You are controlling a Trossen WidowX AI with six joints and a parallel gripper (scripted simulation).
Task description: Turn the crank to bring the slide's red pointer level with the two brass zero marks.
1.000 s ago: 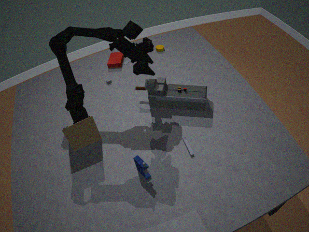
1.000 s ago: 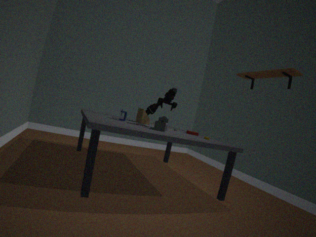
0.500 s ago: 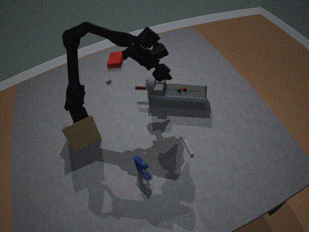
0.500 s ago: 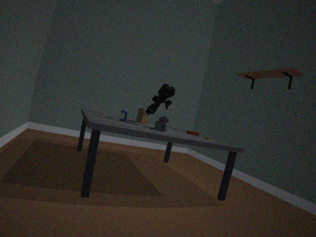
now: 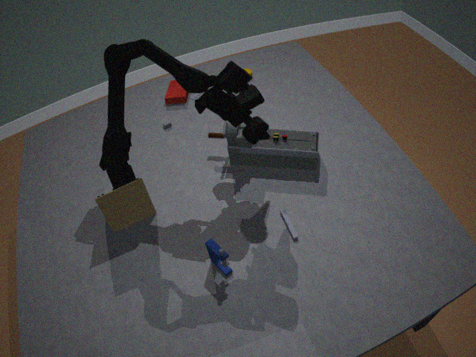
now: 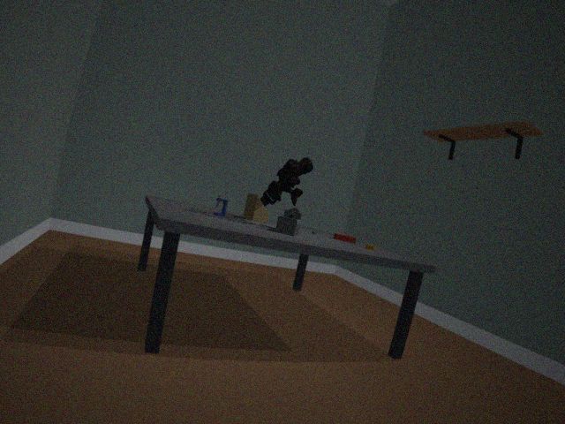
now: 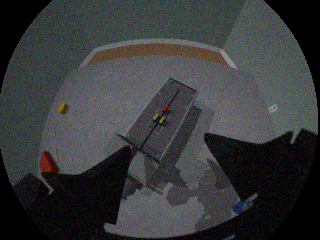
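The brown crank handle is 10 cm behind my gripper tip, 12 cm to the left of it and 8 cm below it. Round my gripper tip: grey bar (2 cm behind, 23 cm to the right, 14 cm below); blue clamp-like part (23 cm behind, 27 cm to the right, 9 cm below); red pointer (7 cm ahead, 6 cm below).
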